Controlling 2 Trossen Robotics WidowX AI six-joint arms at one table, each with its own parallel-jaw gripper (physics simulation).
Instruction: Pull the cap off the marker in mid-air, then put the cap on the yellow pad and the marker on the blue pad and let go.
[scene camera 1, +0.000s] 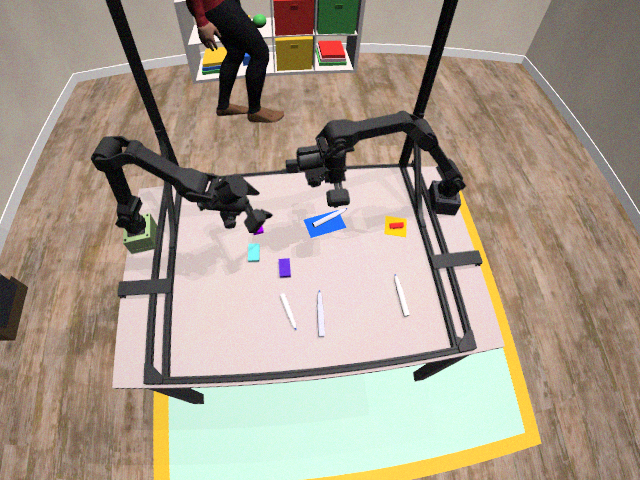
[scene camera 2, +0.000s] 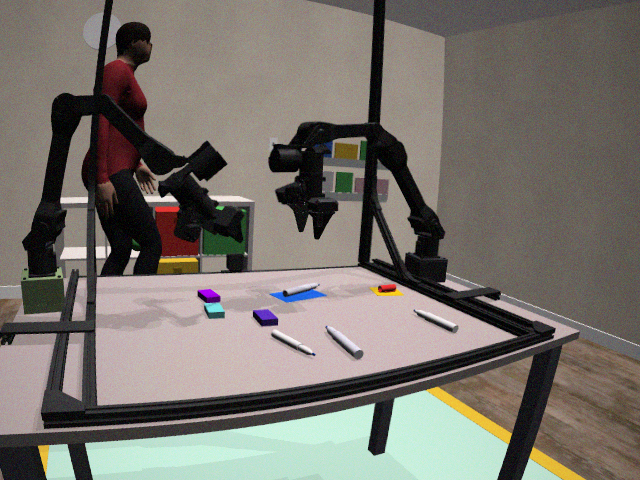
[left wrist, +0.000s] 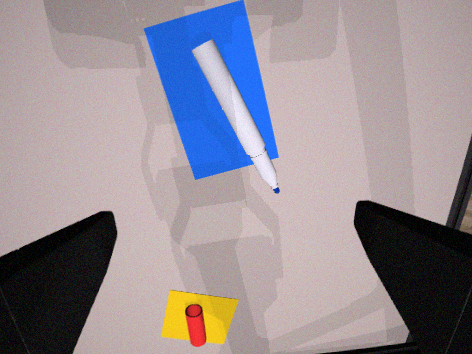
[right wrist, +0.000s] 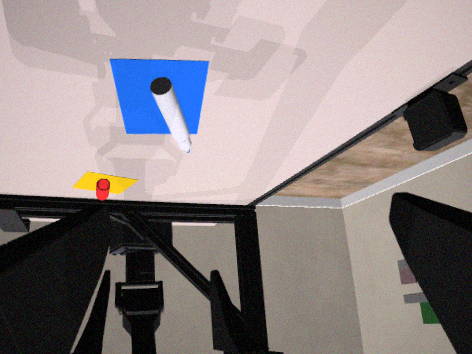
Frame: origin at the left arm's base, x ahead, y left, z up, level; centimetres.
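Seen in the pictures: left gripper, fingertip midpoint: (scene camera 2: 308, 235) (left wrist: 236, 218) (right wrist: 163, 270); right gripper, fingertip midpoint: (scene camera 1: 265, 204) (scene camera 2: 228, 237) (right wrist: 251, 213); left arm's base, origin of the base link: (scene camera 1: 447, 191) (scene camera 2: 426, 256) (right wrist: 140, 251); right arm's base, origin of the base link: (scene camera 1: 136, 227) (scene camera 2: 41, 273).
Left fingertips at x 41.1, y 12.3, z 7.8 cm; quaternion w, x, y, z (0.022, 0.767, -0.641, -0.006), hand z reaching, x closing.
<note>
Pixels of each thing's top centre, then the offset from my left fingertips to it.
- uncapped white marker, middle of its top: (left wrist: 244, 128) (right wrist: 177, 132) (scene camera 2: 303, 285) (scene camera 1: 330, 215) dx +0.2, dy -1.5, dz -13.2 cm
- blue pad, middle of its top: (left wrist: 216, 97) (right wrist: 161, 103) (scene camera 2: 298, 294) (scene camera 1: 324, 223) dx +1.9, dy +0.9, dz -14.9 cm
- red cap, middle of its top: (left wrist: 195, 332) (right wrist: 102, 195) (scene camera 2: 387, 285) (scene camera 1: 397, 224) dx -22.7, dy +0.0, dz -13.1 cm
- yellow pad, middle of its top: (left wrist: 198, 319) (right wrist: 104, 183) (scene camera 2: 386, 291) (scene camera 1: 395, 226) dx -22.7, dy -0.3, dz -14.9 cm
- Magenta, middle of its top: (scene camera 2: 208, 293) dx +24.8, dy +4.2, dz -13.5 cm
- cyan, middle of its top: (scene camera 2: 214, 307) (scene camera 1: 253, 251) dx +24.1, dy +14.5, dz -13.5 cm
The uncapped white marker (scene camera 1: 328, 217) (scene camera 2: 301, 289) (left wrist: 230, 100) (right wrist: 172, 117) lies slantwise on the blue pad (scene camera 1: 333, 227) (scene camera 2: 305, 297) (left wrist: 180, 90) (right wrist: 132, 100), its blue tip past the pad's edge. The red cap (scene camera 1: 396, 225) (scene camera 2: 387, 288) (left wrist: 196, 327) (right wrist: 103, 190) lies on its side on the yellow pad (scene camera 1: 396, 233) (scene camera 2: 387, 293) (left wrist: 222, 315) (right wrist: 120, 185). My left gripper (scene camera 1: 338, 198) (scene camera 2: 310, 234) (left wrist: 236, 218) is open and empty, pointing down high above the table near the blue pad. My right gripper (scene camera 1: 264, 204) (scene camera 2: 240, 226) (right wrist: 251, 213) is open and empty, raised and tilted, left of the blue pad in scene camera 1.
Magenta (scene camera 2: 208, 295), cyan (scene camera 1: 253, 252) (scene camera 2: 214, 310) and purple (scene camera 1: 284, 267) (scene camera 2: 265, 317) blocks lie left of centre. Three more markers (scene camera 1: 288, 311) (scene camera 1: 321, 314) (scene camera 1: 401, 295) lie nearer the front. A black frame (scene camera 1: 310, 368) borders the table. A person (scene camera 1: 242, 51) (scene camera 2: 126, 155) stands behind it.
</note>
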